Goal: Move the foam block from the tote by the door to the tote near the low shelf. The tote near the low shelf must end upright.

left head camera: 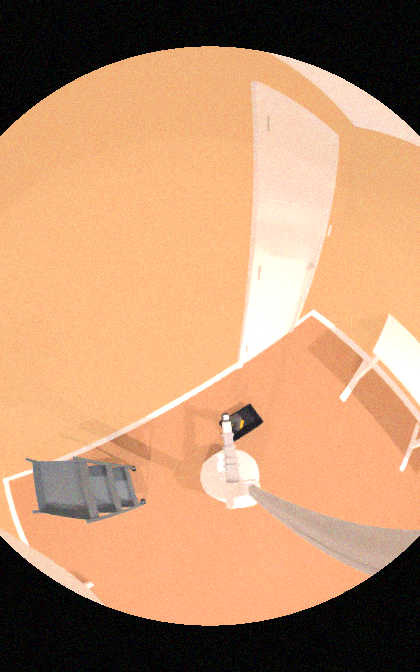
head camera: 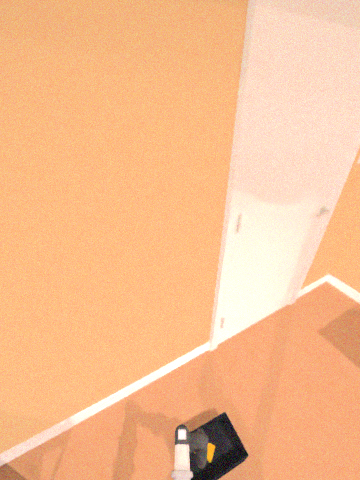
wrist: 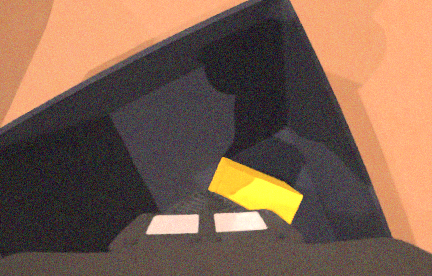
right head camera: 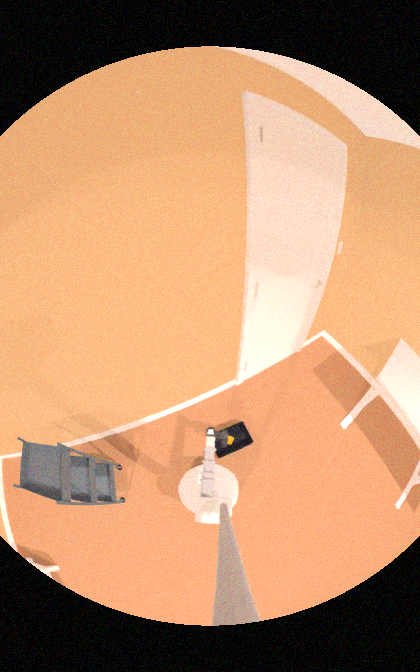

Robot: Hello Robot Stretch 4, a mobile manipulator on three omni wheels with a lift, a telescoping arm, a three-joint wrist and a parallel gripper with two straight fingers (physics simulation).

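Places are measured from the robot's base along level axes (x back, y right, z up), in centimetres.
Pixels of known places: gripper, between the fingertips: point(wrist: 205, 208).
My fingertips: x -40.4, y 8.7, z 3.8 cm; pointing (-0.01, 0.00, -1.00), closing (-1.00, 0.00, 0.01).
Observation:
For each thing: its top centre in the pictures, then the offset to it from my fingertips. "pt": a spot on its surface instead. Level surfaces: height alone.
- yellow foam block, centre of its top: point(wrist: 240, 237) point(head camera: 204, 448) point(right head camera: 227, 438) dx -2.5, dy +2.9, dz -1.8 cm
- black tote, centre of its top: point(head camera: 211, 448) point(right head camera: 230, 438) dx -1.5, dy +5.5, dz +3.4 cm
- grey shelved unit, a spot on its surface: point(right head camera: 64, 472) pt dx +49.0, dy -81.6, dz +63.6 cm
- white table, height of its surface: dz +65.4 cm
The yellow foam block point(head camera: 211, 453) point(left head camera: 242, 424) point(right head camera: 230, 440) point(wrist: 270, 195) is in the black tote point(head camera: 235, 440) point(left head camera: 254, 415) point(right head camera: 243, 432) point(wrist: 325, 115) by the door, and it looks tilted in the wrist view. My gripper point(head camera: 200, 447) point(wrist: 205, 208) is low over this tote with its fingers shut together. The block is not between the fingers; it shows beyond and to the right of the fingertips in the wrist view, and the right finger hides part of its lower edge. Whether they touch is unclear. The tote near the low shelf does not show in these views.
The white door point(head camera: 275, 240) point(left head camera: 285, 225) point(right head camera: 290, 240) is in the wall behind the tote. A grey shelved unit point(left head camera: 86, 487) point(right head camera: 64, 472) stands at the left near the wall. A white table point(left head camera: 400, 350) point(right head camera: 402, 370) is at the right. My round white base point(left head camera: 212, 477) point(right head camera: 190, 487) is close to the tote.

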